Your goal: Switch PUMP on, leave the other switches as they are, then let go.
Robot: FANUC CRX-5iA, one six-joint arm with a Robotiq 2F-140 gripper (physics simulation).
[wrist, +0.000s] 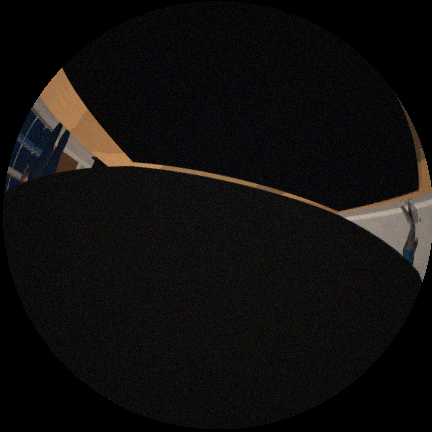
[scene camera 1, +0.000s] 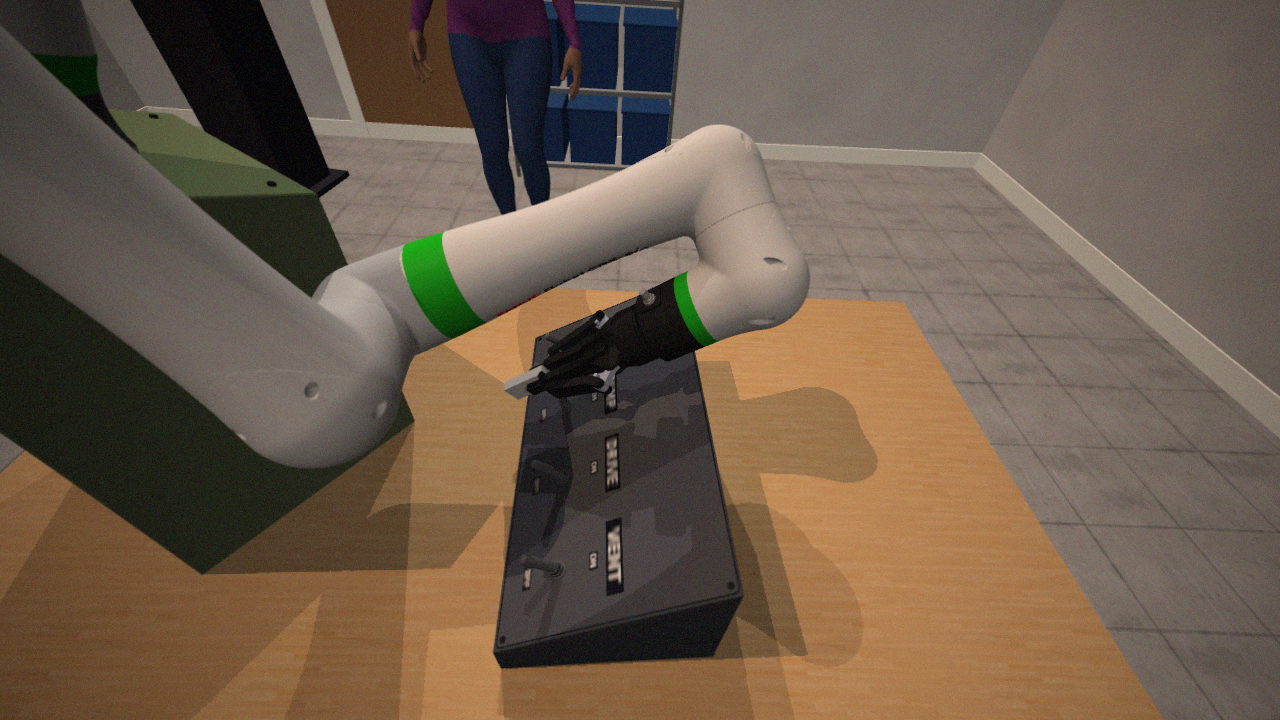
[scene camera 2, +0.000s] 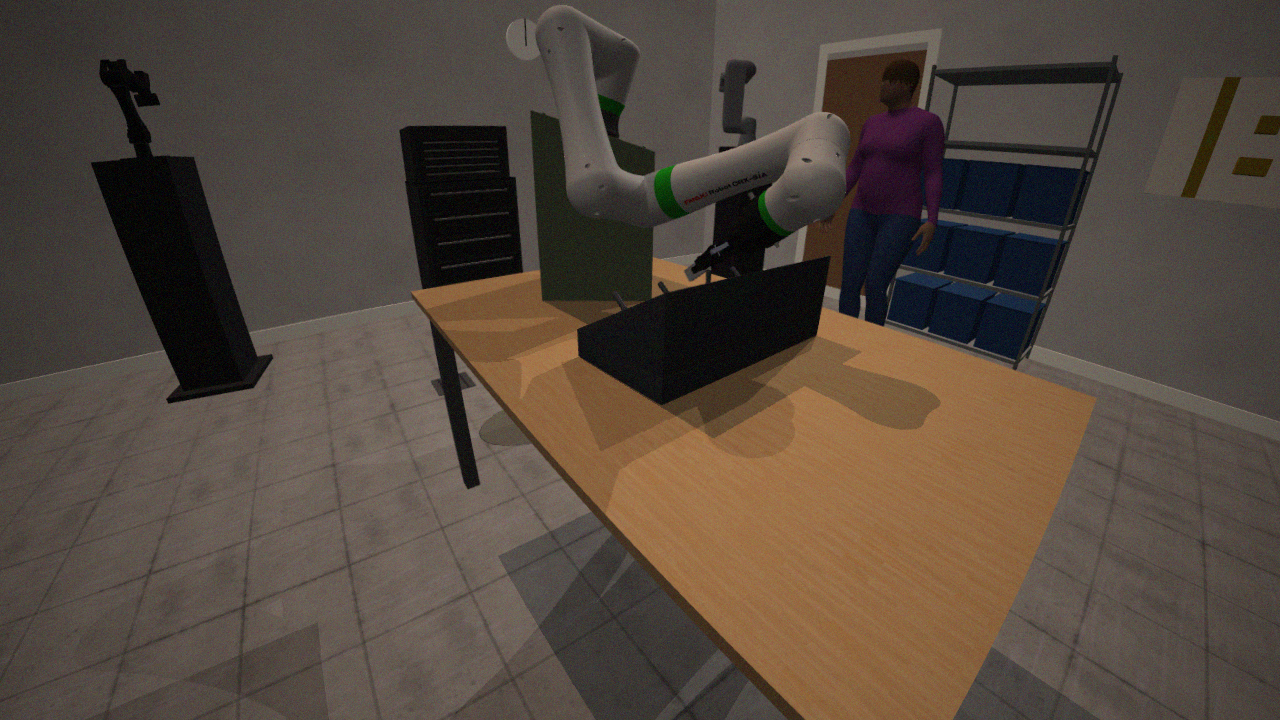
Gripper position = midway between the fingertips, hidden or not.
Note:
I see my gripper (scene camera 1: 511, 390) and a sloped switch panel (scene camera 2: 666, 347).
My gripper is seen too in scene camera 2 (scene camera 2: 688, 275). The sloped switch panel is seen too in the wrist view (wrist: 200, 294).

